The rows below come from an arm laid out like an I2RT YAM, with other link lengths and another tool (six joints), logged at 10 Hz.
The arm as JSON. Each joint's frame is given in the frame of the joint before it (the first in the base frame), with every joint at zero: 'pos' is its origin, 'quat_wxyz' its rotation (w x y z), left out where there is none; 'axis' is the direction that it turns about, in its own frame. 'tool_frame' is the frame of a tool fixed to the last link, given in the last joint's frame.
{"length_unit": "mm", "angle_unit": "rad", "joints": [
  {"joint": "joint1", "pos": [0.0, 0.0, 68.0], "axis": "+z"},
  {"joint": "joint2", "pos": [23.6, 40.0, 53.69], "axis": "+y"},
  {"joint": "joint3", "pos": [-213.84, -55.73, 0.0], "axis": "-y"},
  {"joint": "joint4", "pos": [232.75, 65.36, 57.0], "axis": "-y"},
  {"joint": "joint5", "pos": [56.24, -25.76, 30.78], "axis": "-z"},
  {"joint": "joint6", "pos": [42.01, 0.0, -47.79], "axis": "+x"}
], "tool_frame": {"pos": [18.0, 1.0, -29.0], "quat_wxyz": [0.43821, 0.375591, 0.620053, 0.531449]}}
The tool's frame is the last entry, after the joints.
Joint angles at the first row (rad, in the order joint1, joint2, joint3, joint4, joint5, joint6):
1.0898 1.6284 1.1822 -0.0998 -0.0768 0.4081
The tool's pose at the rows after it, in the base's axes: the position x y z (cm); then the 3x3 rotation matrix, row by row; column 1 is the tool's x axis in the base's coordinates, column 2 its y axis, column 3 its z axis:
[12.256, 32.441, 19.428], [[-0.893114, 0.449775, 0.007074], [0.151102, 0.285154, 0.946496], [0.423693, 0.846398, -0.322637]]
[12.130, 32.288, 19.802], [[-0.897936, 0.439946, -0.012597], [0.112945, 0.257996, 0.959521], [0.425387, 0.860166, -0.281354]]
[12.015, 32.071, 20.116], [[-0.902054, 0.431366, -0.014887], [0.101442, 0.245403, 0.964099], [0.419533, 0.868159, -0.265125]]
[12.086, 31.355, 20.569], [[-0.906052, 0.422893, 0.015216], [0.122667, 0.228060, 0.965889], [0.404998, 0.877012, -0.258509]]
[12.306, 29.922, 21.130], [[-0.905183, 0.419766, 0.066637], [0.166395, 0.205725, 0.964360], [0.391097, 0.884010, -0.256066]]
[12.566, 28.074, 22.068], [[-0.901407, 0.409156, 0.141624], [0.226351, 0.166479, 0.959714], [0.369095, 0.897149, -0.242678]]
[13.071, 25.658, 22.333], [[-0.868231, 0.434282, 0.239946], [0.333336, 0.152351, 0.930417], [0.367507, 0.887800, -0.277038]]
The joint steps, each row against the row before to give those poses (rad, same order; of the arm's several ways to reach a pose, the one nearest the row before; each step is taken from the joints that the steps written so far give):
-0.0078 -0.0404 -0.0509 0.0907 -0.0497 0.0140
-0.0043 -0.0240 -0.0242 0.0410 -0.0309 0.0035
-0.0009 -0.0202 -0.0135 0.0120 -0.0054 -0.0017
-0.0080 -0.0407 -0.0237 -0.0033 0.0216 -0.0036
-0.0220 -0.0700 -0.0421 -0.0188 0.0299 -0.0015
-0.0288 -0.0952 -0.0475 -0.0247 0.0456 -0.0008
-0.0482 -0.0900 -0.0432 -0.0803 0.0582 0.0111

